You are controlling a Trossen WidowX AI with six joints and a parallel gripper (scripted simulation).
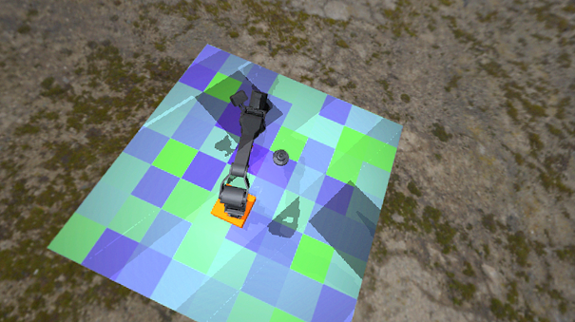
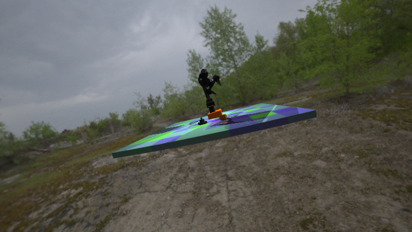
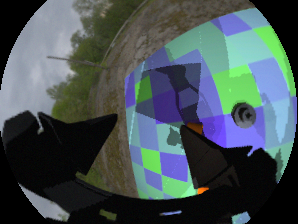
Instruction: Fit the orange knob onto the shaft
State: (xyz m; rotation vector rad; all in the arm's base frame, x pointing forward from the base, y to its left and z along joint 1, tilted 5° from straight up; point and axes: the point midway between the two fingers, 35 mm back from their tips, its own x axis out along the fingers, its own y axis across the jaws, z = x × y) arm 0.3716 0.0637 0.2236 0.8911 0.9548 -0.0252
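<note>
Now: gripper tip 5 cm past the orange knob, 1 cm to the left of it and 24 cm above it. The rest, counted from my gripper tip: round pedestal: 8 cm behind, 20 cm to the right, 23 cm below.
</note>
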